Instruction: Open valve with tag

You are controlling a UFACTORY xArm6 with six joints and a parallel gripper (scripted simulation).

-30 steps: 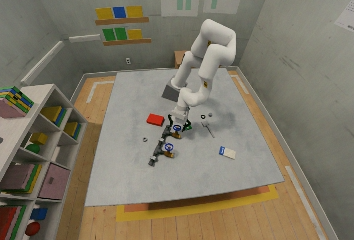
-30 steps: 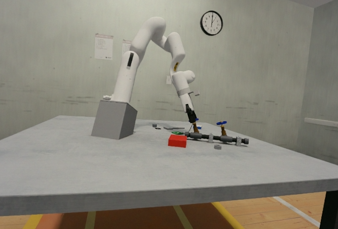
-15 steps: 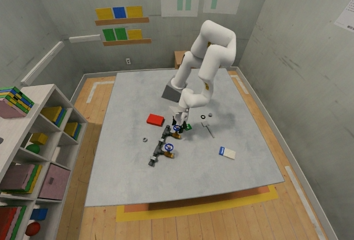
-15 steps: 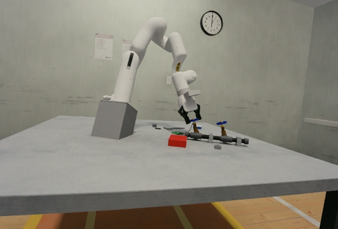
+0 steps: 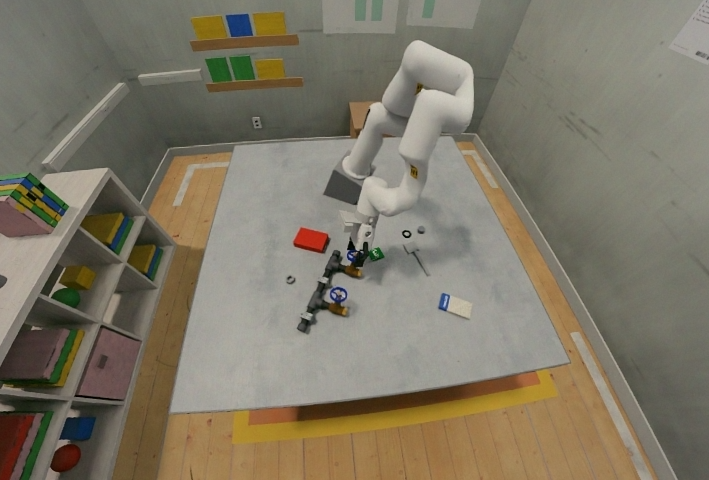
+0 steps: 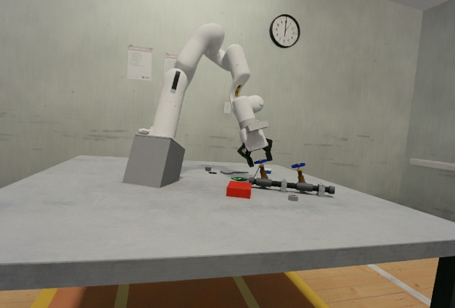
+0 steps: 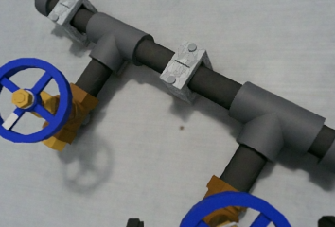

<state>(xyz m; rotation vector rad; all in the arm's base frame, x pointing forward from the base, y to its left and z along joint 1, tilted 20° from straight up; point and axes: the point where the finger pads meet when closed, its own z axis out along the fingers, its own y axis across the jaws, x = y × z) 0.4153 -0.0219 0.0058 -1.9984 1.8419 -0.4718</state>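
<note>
Now: the green tag 9 cm to the left of my hand, 9 cm below it and 6 cm behind it. From my hand the other things lie so: grey nut: 24 cm to the right, 9 cm below, 4 cm ahead; red block: 17 cm to the right, 13 cm behind, 8 cm below; grey flat tool: 25 cm to the left, 9 cm below, 5 cm behind.
</note>
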